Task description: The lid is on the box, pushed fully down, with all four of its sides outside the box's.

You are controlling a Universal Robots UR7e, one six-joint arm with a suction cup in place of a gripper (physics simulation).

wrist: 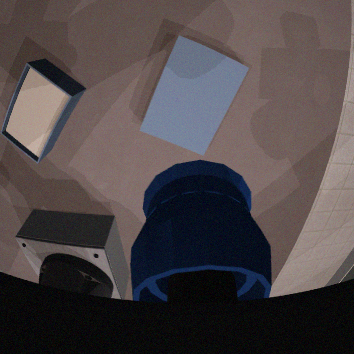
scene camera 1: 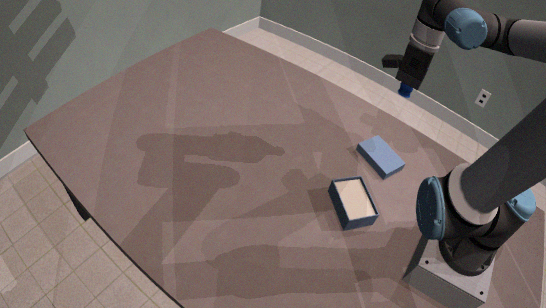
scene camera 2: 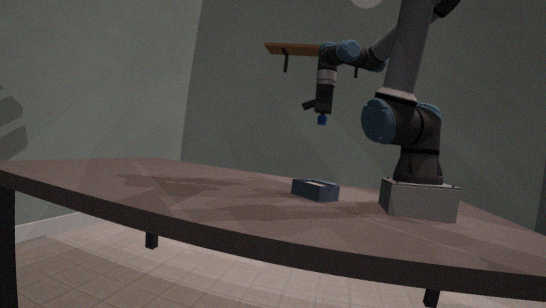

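Where they show: hand, its tool point: [wrist: 197,209] [scene camera 1: 404,93] [scene camera 2: 321,124]; arm's base, origin of its link: [wrist: 76,278] [scene camera 1: 464,248] [scene camera 2: 417,182].
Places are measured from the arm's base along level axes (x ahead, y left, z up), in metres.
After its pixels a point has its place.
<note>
The lid [scene camera 1: 381,156] @[x 0.309, y -0.207, z -0.062 m] [wrist: 195,95] @[x 0.314, y -0.225, z -0.063 m], a light blue rectangular slab, lies flat on the table beside the box, apart from it. The box [scene camera 1: 345,209] @[x 0.314, y 0.049, z -0.042 m] [scene camera 2: 314,191] @[x 0.307, y 0.058, z -0.062 m] [wrist: 64,120] @[x 0.286, y -0.037, z -0.076 m] stands upright and open at the top, dark blue outside with a cream inside. The lid does not show clearly in scene camera 2. My gripper, a blue suction cup [scene camera 1: 405,91] [scene camera 2: 322,120] [wrist: 197,187], points down and hangs high above the table with nothing on it. In the wrist view the cup appears just below the lid's near corner.
The table [scene camera 1: 200,90] @[x 0.914, y -0.100, z -0.089 m] [scene camera 2: 125,190] @[x 0.726, y 0.343, z -0.089 m] carries the arm's grey base block [scene camera 1: 450,280] @[x 0.013, y 0.105, z 0.002 m] [scene camera 2: 420,204] @[x 0.015, y 0.111, z -0.051 m] [wrist: 67,227] @[x 0.098, y 0.000, z -0.047 m], to the box's right in scene camera 1. An orange-brown shelf [scene camera 2: 295,49] is on the wall behind the arm. The table's far edge runs behind the lid.
</note>
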